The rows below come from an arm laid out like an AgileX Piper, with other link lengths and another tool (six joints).
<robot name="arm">
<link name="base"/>
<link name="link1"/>
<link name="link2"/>
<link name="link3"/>
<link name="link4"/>
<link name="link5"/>
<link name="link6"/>
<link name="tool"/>
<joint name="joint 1" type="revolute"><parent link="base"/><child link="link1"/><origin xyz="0 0 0.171"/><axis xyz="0 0 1"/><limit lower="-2.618" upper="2.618"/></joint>
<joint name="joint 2" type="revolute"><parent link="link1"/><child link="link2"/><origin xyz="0 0 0"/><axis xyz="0 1 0"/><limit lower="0" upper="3.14"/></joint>
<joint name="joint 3" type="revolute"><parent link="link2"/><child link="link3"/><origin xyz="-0.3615 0 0.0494"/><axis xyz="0 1 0"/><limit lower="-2.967" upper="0"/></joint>
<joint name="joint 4" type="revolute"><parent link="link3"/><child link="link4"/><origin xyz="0.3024 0 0.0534"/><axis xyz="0.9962 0 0.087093"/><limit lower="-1.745" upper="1.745"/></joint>
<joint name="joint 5" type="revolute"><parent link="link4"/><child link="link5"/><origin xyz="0 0 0"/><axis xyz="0 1 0"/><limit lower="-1.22" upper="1.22"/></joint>
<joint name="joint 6" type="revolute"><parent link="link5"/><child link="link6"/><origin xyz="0.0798 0 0.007"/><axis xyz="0.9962 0 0.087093"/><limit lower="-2.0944" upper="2.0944"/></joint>
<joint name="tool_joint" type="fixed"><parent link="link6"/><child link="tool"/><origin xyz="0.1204 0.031 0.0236" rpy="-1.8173 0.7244 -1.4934"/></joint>
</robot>
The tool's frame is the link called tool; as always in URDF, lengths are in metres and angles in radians.
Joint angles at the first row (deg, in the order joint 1, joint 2, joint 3, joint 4, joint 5, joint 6):
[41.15, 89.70, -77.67, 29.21, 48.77, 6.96]
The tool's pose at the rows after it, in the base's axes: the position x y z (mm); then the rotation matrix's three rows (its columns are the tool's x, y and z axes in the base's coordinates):
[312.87 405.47 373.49], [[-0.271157 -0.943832 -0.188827], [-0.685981 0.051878 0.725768], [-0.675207 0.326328 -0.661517]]
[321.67 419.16 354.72], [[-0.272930 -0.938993 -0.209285], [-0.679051 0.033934 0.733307], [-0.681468 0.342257 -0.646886]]
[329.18 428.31 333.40], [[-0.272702 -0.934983 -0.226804], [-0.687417 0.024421 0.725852], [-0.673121 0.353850 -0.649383]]
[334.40 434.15 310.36], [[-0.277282 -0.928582 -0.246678], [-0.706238 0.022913 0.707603], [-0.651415 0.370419 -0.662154]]
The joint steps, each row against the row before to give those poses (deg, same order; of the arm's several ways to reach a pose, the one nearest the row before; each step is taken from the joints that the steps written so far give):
[0.00, 3.51, 0.00, 3.11, -1.52, -3.46]
[0.00, 3.10, 0.00, 3.51, -1.91, -3.50]
[0.00, 2.85, 0.00, 1.80, -1.17, -2.58]
[0.06, 2.61, 0.00, 0.45, -0.46, -1.31]

